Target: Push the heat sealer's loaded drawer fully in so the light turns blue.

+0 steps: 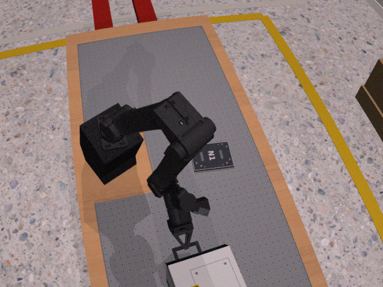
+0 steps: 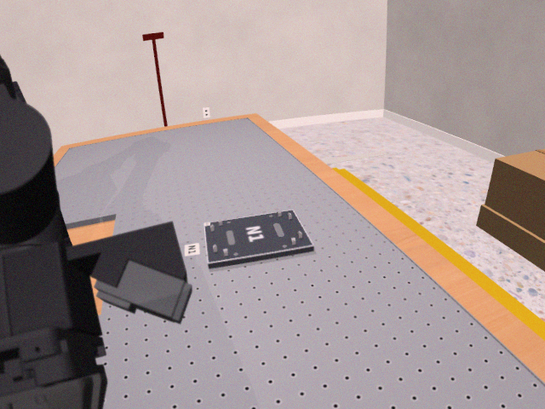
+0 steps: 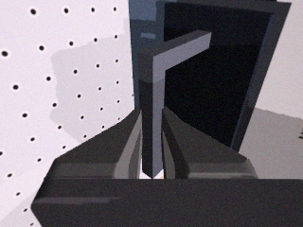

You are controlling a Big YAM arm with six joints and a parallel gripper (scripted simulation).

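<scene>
Right now the black drawer is 12 cm to the right of my hand and 1 cm below it.
</scene>
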